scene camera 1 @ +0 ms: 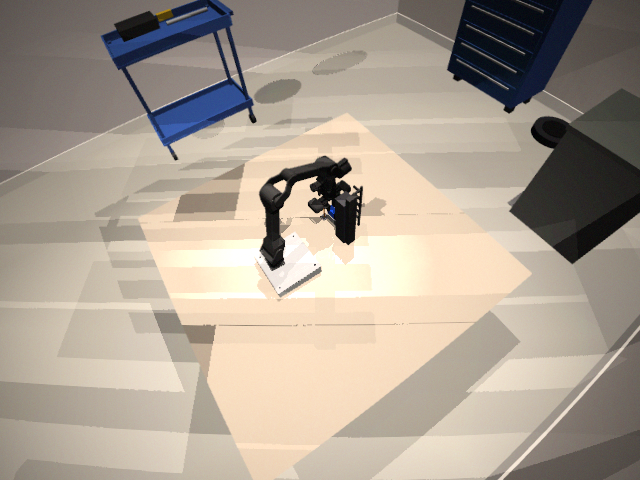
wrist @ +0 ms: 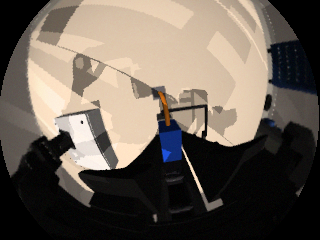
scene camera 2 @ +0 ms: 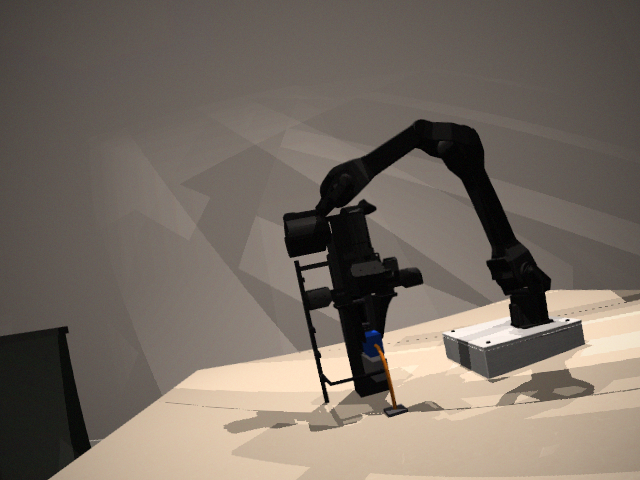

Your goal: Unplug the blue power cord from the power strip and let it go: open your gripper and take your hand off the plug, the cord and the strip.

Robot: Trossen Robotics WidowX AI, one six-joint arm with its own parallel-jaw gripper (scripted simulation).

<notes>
In view: the gripper (scene camera 2: 373, 340) and a blue plug (wrist: 170, 135).
The gripper is seen too in scene camera 1 (scene camera 1: 330, 209) and in the wrist view (wrist: 169, 135).
</notes>
